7 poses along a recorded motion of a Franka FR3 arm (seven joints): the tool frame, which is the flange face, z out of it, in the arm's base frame.
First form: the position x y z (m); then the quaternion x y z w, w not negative.
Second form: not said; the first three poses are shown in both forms.
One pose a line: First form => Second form
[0.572 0.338 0.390 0.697 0.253 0.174 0.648] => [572 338 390 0.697 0.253 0.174 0.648]
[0.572 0.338 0.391 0.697 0.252 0.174 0.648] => [572 338 391 0.697 0.252 0.174 0.648]
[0.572 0.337 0.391 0.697 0.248 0.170 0.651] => [572 337 391 0.697 0.248 0.170 0.651]
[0.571 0.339 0.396 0.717 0.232 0.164 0.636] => [571 339 396 0.717 0.232 0.164 0.636]
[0.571 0.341 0.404 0.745 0.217 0.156 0.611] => [571 341 404 0.745 0.217 0.156 0.611]
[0.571 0.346 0.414 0.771 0.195 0.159 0.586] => [571 346 414 0.771 0.195 0.159 0.586]
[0.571 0.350 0.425 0.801 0.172 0.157 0.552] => [571 350 425 0.801 0.172 0.157 0.552]
